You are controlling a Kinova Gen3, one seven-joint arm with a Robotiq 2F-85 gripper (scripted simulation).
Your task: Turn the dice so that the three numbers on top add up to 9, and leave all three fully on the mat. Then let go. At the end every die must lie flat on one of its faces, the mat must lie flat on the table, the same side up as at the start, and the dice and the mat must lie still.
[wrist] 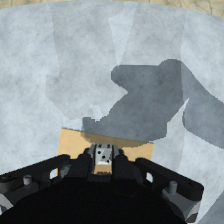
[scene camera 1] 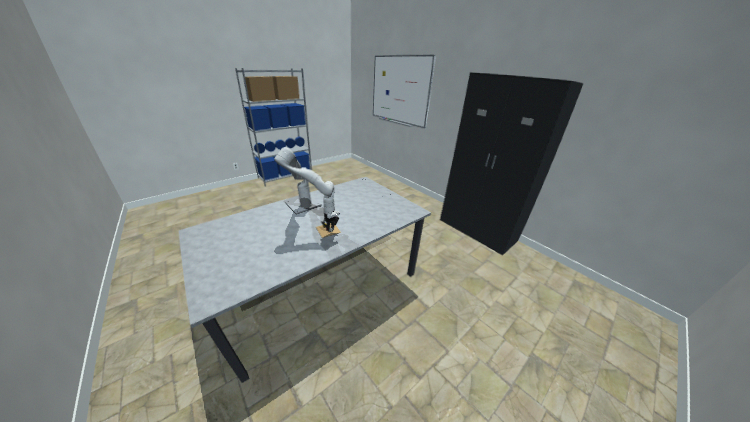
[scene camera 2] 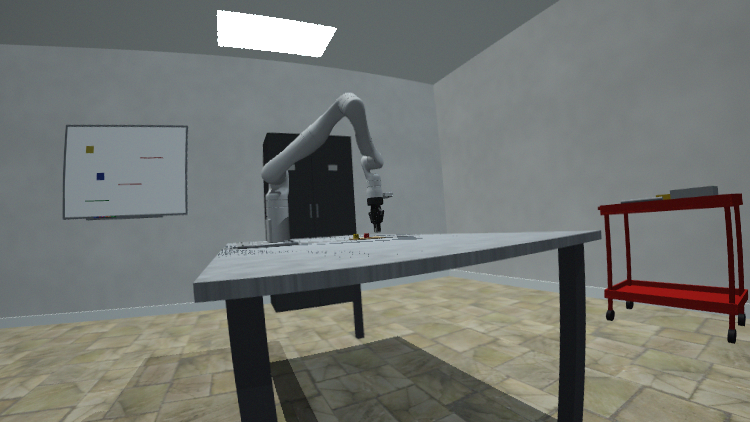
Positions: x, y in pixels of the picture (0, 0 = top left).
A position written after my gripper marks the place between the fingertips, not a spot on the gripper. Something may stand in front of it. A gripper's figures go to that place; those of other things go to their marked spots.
Labels:
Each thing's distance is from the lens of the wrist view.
my gripper [wrist: 104, 151]: 0.17 m
tan mat [wrist: 72, 142]: 0.19 m

